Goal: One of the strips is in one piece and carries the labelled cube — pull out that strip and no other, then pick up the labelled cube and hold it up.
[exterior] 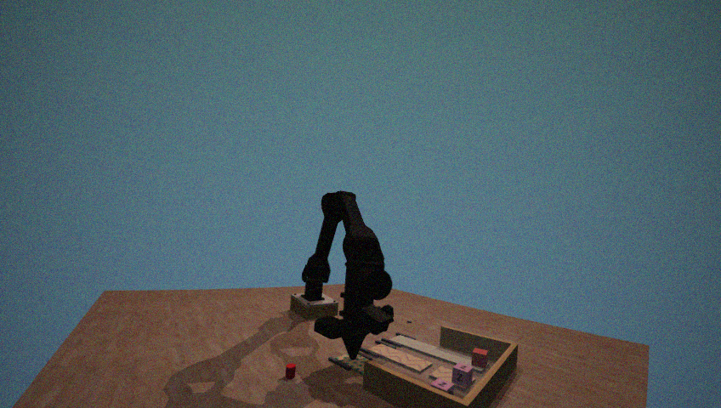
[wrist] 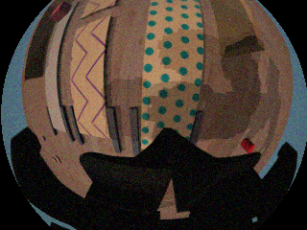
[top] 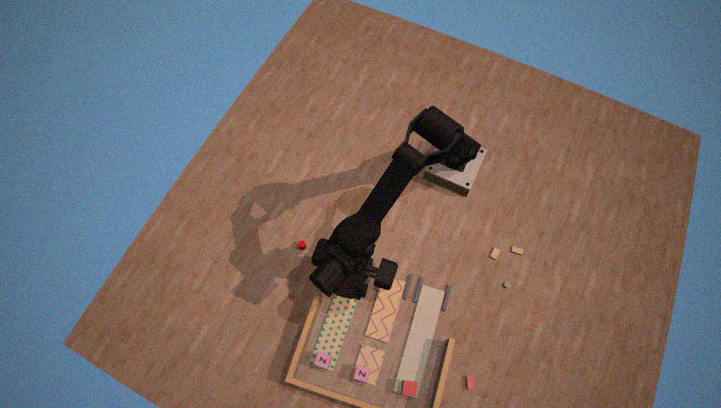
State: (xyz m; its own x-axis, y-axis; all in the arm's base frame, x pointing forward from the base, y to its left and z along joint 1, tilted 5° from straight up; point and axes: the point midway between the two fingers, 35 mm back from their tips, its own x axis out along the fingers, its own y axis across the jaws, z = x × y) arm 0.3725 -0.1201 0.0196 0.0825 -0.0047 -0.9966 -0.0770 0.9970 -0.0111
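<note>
The red cylinder is 1 cm behind my gripper tip, 15 cm to the right of it and 1 cm above it.
</note>
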